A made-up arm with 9 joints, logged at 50 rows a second.
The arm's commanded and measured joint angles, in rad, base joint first. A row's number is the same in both.
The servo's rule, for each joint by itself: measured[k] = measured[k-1] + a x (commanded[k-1-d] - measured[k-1]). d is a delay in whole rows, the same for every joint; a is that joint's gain. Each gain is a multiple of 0.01, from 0.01 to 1. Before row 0 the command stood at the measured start. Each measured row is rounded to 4 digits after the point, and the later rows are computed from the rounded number. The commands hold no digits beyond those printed.
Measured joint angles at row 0:
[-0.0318 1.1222 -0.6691 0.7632 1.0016 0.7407 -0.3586 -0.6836 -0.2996]
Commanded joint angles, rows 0 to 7:
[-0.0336 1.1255 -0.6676 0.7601 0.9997 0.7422 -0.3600 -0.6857 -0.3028]
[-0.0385 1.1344 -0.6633 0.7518 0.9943 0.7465 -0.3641 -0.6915 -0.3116]
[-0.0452 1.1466 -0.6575 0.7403 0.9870 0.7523 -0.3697 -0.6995 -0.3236]
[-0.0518 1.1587 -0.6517 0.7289 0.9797 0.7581 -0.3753 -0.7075 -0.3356]
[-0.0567 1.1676 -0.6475 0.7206 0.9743 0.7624 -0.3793 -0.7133 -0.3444]
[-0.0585 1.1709 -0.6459 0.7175 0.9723 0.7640 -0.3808 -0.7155 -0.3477]
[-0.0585 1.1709 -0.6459 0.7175 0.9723 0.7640 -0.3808 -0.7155 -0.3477]
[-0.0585 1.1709 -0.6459 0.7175 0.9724 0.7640 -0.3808 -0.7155 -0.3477]
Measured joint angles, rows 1 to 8:
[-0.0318 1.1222 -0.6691 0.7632 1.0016 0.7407 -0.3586 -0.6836 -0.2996]
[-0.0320 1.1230 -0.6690 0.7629 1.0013 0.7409 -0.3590 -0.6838 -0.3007]
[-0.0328 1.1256 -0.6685 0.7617 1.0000 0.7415 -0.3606 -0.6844 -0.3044]
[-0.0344 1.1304 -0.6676 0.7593 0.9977 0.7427 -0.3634 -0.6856 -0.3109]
[-0.0367 1.1369 -0.6663 0.7560 0.9945 0.7444 -0.3671 -0.6874 -0.3193]
[-0.0393 1.1440 -0.6648 0.7521 0.9909 0.7464 -0.3709 -0.6895 -0.3278]
[-0.0418 1.1502 -0.6633 0.7483 0.9876 0.7483 -0.3740 -0.6916 -0.3346]
[-0.0440 1.1550 -0.6619 0.7449 0.9848 0.7500 -0.3761 -0.6935 -0.3391]
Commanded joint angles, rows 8 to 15:
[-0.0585 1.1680 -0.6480 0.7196 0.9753 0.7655 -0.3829 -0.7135 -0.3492]
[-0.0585 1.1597 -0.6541 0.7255 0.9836 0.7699 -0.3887 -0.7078 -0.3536]
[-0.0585 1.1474 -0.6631 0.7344 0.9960 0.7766 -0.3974 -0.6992 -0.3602]
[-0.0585 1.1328 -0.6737 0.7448 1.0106 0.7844 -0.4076 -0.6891 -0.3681]
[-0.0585 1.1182 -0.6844 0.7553 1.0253 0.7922 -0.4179 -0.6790 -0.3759]
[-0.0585 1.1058 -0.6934 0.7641 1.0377 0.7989 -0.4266 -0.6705 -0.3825]
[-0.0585 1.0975 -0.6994 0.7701 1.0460 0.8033 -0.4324 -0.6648 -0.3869]
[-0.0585 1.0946 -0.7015 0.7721 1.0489 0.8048 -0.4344 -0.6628 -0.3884]
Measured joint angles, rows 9 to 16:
[-0.0459 1.1587 -0.6606 0.7419 0.9826 0.7515 -0.3776 -0.6953 -0.3420]
[-0.0475 1.1608 -0.6596 0.7394 0.9813 0.7530 -0.3792 -0.6968 -0.3444]
[-0.0489 1.1605 -0.6592 0.7379 0.9817 0.7549 -0.3821 -0.6977 -0.3475]
[-0.0501 1.1575 -0.6595 0.7375 0.9843 0.7573 -0.3868 -0.6978 -0.3518]
[-0.0512 1.1518 -0.6606 0.7383 0.9890 0.7603 -0.3932 -0.6971 -0.3573]
[-0.0521 1.1441 -0.6625 0.7402 0.9955 0.7638 -0.4009 -0.6957 -0.3636]
[-0.0529 1.1353 -0.6650 0.7428 1.0031 0.7677 -0.4089 -0.6937 -0.3700]
[-0.0536 1.1266 -0.6678 0.7458 1.0108 0.7716 -0.4162 -0.6914 -0.3757]

